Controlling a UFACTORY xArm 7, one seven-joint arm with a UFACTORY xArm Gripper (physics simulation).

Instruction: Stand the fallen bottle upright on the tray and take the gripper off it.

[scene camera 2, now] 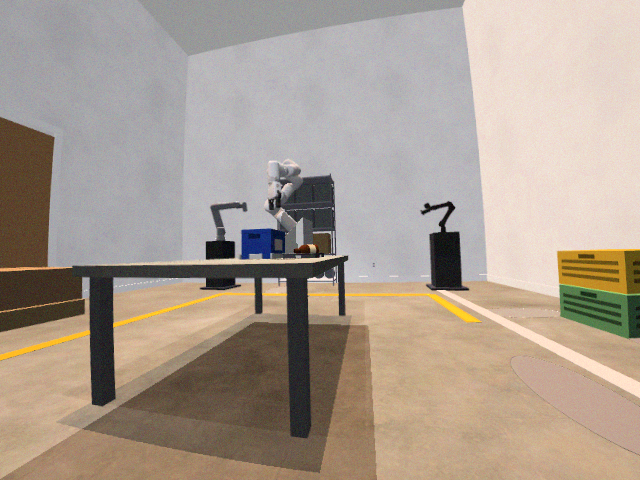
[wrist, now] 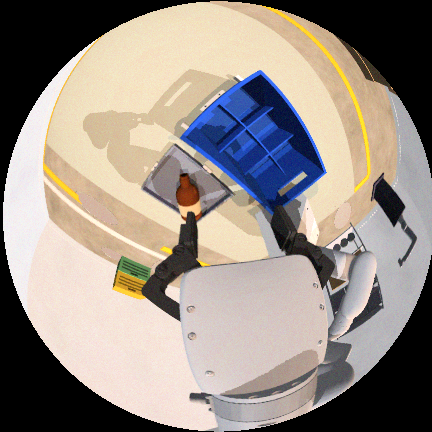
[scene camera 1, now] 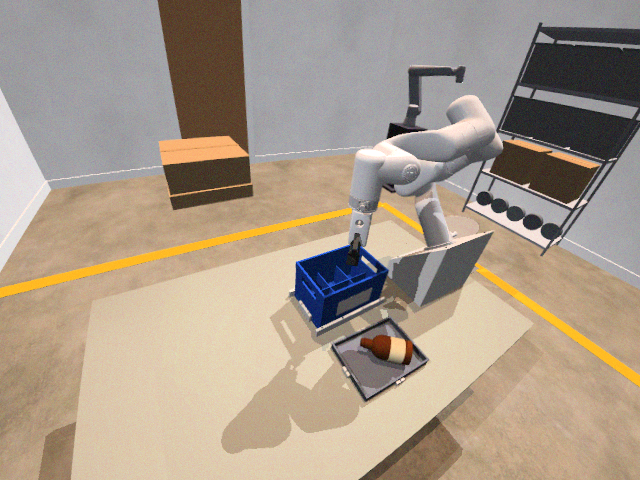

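Where they show: gripper, fingertip midpoint: (scene camera 2: 274,208) (wrist: 235,217) (scene camera 1: 353,254); arm's base, origin of the base link: (scene camera 2: 296,231) (scene camera 1: 440,246).
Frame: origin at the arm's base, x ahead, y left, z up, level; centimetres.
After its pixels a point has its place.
A brown bottle (scene camera 1: 382,347) {y 21.0, x 41.0, z -13.5 cm} (scene camera 2: 305,249) {y 21.4, x 42.3, z -15.6 cm} (wrist: 187,194) {y 17.9, x 40.2, z -13.3 cm} with a cream label lies on its side in the shallow grey tray (scene camera 1: 361,365) {y 20.7, x 47.0, z -20.0 cm} (wrist: 161,181) {y 24.0, x 47.3, z -20.0 cm}. In scene camera 1 its neck points left and its base is near the tray's right corner. My gripper (scene camera 1: 354,255) {y 2.7, x 44.7, z 10.0 cm} (scene camera 2: 275,200) {y 2.7, x 44.7, z 10.0 cm} (wrist: 235,217) {y 2.7, x 44.7, z 10.0 cm} is open and empty. It hangs above the right part of the blue crate, apart from the bottle and the tray. In the wrist view the left fingertip overlaps the bottle's base only in the line of sight.
The blue divided crate (scene camera 1: 353,302) {y 3.0, x 40.5, z -12.4 cm} (scene camera 2: 256,243) {y -4.6, x 54.6, z -11.5 cm} (wrist: 234,175) {y 2.4, x 41.4, z -3.4 cm} stands behind the tray, in a low pale frame (scene camera 1: 351,316) {y 4.2, x 40.9, z -18.6 cm}. A grey upright panel (scene camera 1: 449,273) {y 9.3, x 1.6, z -6.2 cm} stands to the right of the crate, in front of the arm's base. The table (scene camera 1: 180,335) {y -11.0, x 97.1, z -20.6 cm} bears them all.
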